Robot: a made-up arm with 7 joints.
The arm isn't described. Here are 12 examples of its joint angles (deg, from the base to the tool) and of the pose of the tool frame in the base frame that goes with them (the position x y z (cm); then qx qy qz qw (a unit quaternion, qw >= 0)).
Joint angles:
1: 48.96 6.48 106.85 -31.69 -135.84 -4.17 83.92
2: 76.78 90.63 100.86 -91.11 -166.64 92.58 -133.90
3: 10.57 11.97 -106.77 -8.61 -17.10 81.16 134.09
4: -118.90 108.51 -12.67 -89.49 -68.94 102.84 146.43
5: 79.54 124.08 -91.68 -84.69 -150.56 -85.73 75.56
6: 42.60 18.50 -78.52 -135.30 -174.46 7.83 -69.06
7: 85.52 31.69 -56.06 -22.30 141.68 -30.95 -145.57
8: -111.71 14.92 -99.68 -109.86 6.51 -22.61 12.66
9: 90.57 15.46 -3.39 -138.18 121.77 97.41 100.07
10: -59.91 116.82 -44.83 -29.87 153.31 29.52 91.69
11: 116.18 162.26 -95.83 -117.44 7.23 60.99 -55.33
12: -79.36 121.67 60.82 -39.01 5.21 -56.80 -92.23
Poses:
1: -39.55 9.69 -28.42 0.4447 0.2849 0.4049 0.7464
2: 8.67 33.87 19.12 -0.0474 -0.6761 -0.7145 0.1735
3: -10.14 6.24 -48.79 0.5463 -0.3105 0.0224 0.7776
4: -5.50 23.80 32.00 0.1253 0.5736 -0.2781 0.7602
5: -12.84 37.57 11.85 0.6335 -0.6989 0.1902 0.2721
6: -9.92 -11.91 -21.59 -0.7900 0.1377 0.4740 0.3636
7: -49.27 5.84 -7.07 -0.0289 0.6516 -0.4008 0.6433
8: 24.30 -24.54 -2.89 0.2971 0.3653 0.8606 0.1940
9: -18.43 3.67 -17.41 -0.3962 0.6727 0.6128 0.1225
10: 5.51 44.20 22.22 0.6512 0.4440 -0.6152 0.0182
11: 6.52 30.03 10.09 0.5653 -0.6659 0.3615 0.3263
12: -19.59 37.56 24.78 -0.8483 -0.0149 -0.4600 0.2617
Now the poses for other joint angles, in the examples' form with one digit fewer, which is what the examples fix.
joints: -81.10 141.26 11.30 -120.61 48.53 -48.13 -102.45
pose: -12.2 9.0 27.4 -0.655 0.105 0.050 0.747
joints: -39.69 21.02 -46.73 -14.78 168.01 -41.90 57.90
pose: 35.1 8.9 -34.8 0.242 0.370 -0.896 0.038
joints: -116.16 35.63 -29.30 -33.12 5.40 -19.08 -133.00
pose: 38.4 -3.5 31.1 -0.939 0.164 0.203 0.225
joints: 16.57 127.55 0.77 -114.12 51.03 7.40 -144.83
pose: 23.1 22.1 9.5 -0.475 -0.127 0.801 0.340
